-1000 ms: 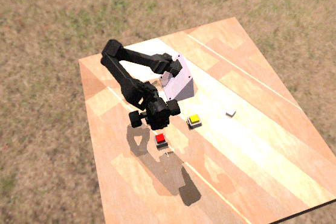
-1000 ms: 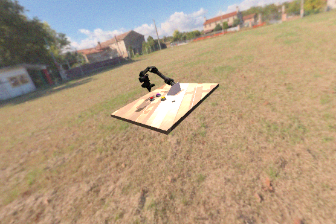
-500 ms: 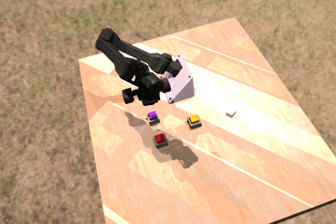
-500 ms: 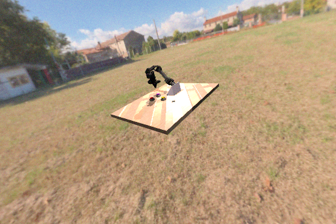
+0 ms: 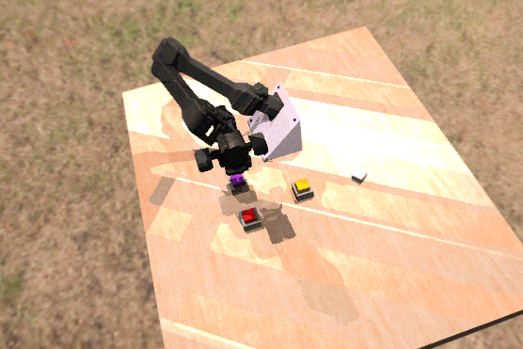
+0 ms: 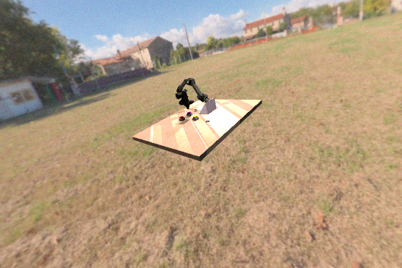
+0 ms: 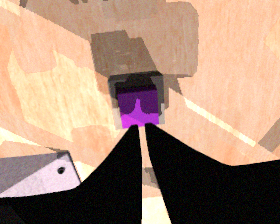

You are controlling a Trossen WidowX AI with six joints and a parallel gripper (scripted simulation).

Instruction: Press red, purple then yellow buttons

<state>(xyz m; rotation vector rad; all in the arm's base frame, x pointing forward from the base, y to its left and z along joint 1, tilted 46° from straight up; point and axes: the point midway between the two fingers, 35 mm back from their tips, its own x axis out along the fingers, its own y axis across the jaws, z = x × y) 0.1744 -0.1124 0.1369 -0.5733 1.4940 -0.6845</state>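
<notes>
The purple button lies 4 cm below my gripper tip. Round my gripper tip: yellow button 16 cm to the left, 9 cm ahead, 4 cm below; then small white block 32 cm to the left, 10 cm ahead, 6 cm below; then red button 12 cm ahead, 4 cm below, 1 cm to the right.
</notes>
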